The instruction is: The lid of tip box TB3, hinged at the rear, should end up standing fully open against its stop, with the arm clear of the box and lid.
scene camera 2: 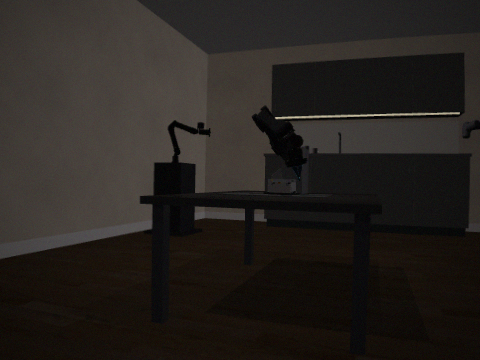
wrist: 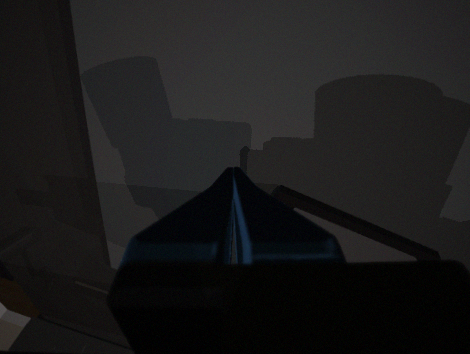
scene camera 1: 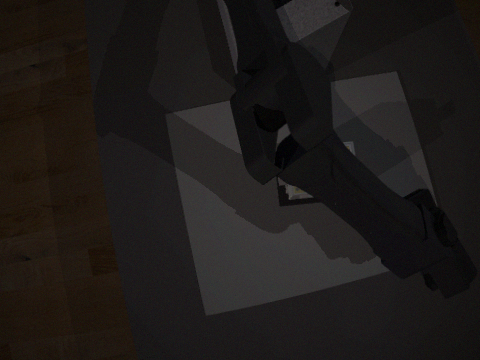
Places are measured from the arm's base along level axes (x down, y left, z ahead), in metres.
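Pixels of known places: gripper, fingertip midpoint: point(scene camera 2: 299, 180) point(wrist: 233, 178).
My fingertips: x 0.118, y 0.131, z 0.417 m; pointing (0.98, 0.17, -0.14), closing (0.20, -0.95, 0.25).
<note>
Behind a point stands the place of what it marks.
Tip box TB3 point(scene camera 1: 298, 191) {z 0.338, x 0.108, y -0.036 m} point(scene camera 2: 281, 186) {z 0.349, x 0.147, y 0.028 m} is pale, with yellowish tips in the overhead view, where the arm hides most of it. Its see-through lid point(scene camera 2: 285, 173) shows as a faint raised outline above the box in scene camera 2; its exact angle and whether it meets its stop cannot be told. My gripper point(scene camera 2: 299, 177) {z 0.417, x 0.118, y 0.131 m} point(wrist: 233, 178) {z 0.417, x 0.118, y 0.131 m} is shut and empty, its blue fingers together, pointing down beside the lid, at the right of the box in scene camera 2. Contact with the lid cannot be told. The arm point(scene camera 1: 350, 190) {z 0.387, x -0.205, y -0.041 m} passes over the box in the overhead view.
A pale mat point(scene camera 1: 225, 270) {z 0.447, x 0.186, y -0.187 m} lies under the box on the dark table point(scene camera 2: 175, 199) {z 0.947, x 0.197, y -0.224 m}. A speckled grey block point(scene camera 1: 315, 20) {z 0.093, x -0.028, y 0.032 m} stands at the top of the overhead view. A tall grey block point(scene camera 2: 305, 172) {z -0.017, x 0.066, y 0.077 m} stands close by the fingers. Another arm point(scene camera 2: 172, 135) is on a pedestal point(scene camera 2: 175, 182).
</note>
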